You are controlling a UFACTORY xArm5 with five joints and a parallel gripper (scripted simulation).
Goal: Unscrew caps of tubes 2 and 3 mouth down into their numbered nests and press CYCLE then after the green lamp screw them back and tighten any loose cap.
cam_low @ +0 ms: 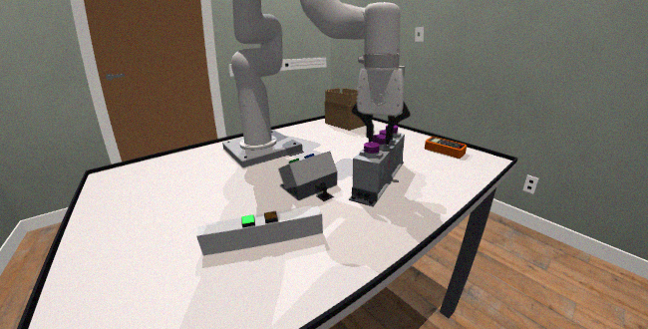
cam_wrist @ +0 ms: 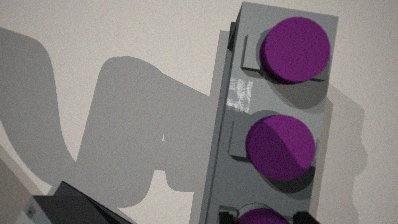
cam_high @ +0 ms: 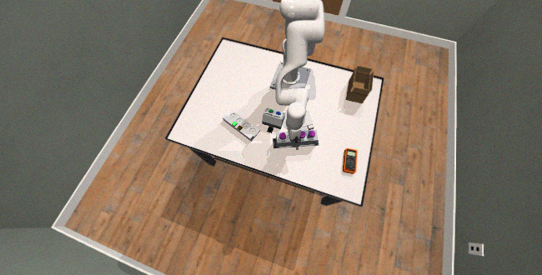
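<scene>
Right now the purple cap is 20 mm behind my hand, 50 mm to the left of it and 20 mm below it. Round my hand: key housing: 100 mm behind, 140 mm to the right, 80 mm below; then blue key: 120 mm behind, 120 mm to the right, 60 mm below; then grey decapping station: 10 mm behind, 20 mm to the left, 130 mm below.
</scene>
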